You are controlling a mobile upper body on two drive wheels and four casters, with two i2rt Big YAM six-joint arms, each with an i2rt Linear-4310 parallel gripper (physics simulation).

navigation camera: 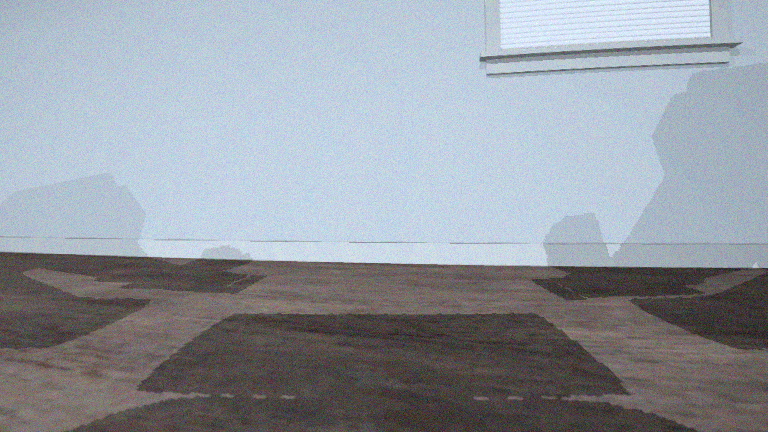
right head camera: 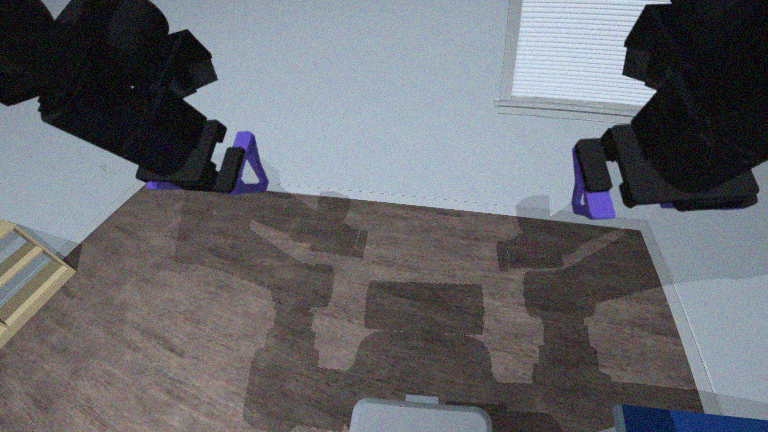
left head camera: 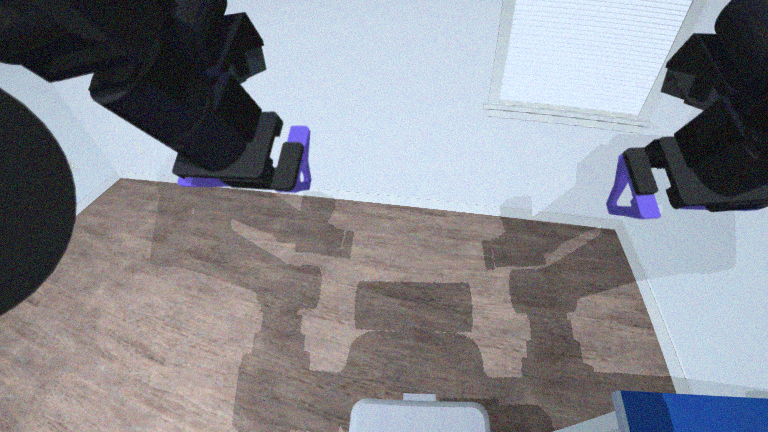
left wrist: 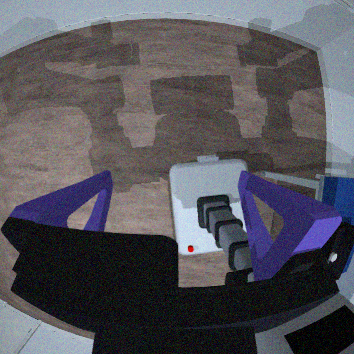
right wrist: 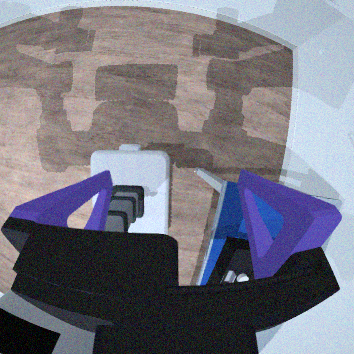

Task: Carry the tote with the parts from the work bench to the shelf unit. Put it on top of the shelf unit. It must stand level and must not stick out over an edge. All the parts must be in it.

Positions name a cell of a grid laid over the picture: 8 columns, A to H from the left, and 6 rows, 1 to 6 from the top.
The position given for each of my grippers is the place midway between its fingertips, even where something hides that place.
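Left gripper (left head camera: C3), (right head camera: C3), (left wrist: D4). Right gripper (right head camera: G3), (left head camera: G3), (right wrist: D3). Black tote (right wrist: F5). Black tote out of frame in the navigation camera view. Black tote out of frame in the right head camera view.
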